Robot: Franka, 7 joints.
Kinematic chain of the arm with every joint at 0, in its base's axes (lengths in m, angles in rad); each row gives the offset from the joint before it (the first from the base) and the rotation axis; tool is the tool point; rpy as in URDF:
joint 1: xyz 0 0 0.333 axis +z
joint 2: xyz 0 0 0 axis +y
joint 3: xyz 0 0 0.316 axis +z
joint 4: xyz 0.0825 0 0 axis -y
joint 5: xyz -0.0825 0 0.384 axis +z
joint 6: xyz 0 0 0 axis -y
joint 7: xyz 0.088 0 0 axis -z
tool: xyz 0 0 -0.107 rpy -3.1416 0 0
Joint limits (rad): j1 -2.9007..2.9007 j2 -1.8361..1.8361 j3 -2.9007..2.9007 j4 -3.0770..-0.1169 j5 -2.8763..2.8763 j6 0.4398..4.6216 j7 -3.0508..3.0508
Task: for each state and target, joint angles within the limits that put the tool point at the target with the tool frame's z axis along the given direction. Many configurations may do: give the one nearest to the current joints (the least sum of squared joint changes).
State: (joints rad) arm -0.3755 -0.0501 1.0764 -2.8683 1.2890 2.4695 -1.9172
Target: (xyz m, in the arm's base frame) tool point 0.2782 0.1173 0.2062 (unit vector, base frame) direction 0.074 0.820 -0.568
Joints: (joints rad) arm -0.4611 -0.2368 0.7964 -2.9348 1.7453 2.1218 -1.9172
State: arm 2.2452 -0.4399 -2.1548 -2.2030 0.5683 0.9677 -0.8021
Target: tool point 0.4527 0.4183 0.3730 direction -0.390 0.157 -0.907
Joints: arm 2.9007 -0.5936 -2.0218 -1.7772 -0.1274 1.9002 -0.8021
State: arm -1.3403 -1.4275 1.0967 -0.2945 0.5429 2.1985 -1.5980
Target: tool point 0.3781 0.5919 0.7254 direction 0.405 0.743 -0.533
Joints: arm -1.3499 -0.8226 1.5895 -1.0673 1.3462 2.1556 -1.5980
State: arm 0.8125 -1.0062 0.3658 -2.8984 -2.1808 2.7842 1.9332
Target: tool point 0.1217 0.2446 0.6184 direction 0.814 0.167 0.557
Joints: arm 0.6015 -1.2186 0.3838 -2.7227 -2.0931 2.3867 1.9332
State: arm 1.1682 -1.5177 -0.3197 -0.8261 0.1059 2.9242 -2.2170
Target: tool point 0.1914 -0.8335 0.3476 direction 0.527 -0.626 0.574
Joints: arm 1.5807 -1.8361 -0.6592 -0.6287 0.0646 2.6756 -2.2170
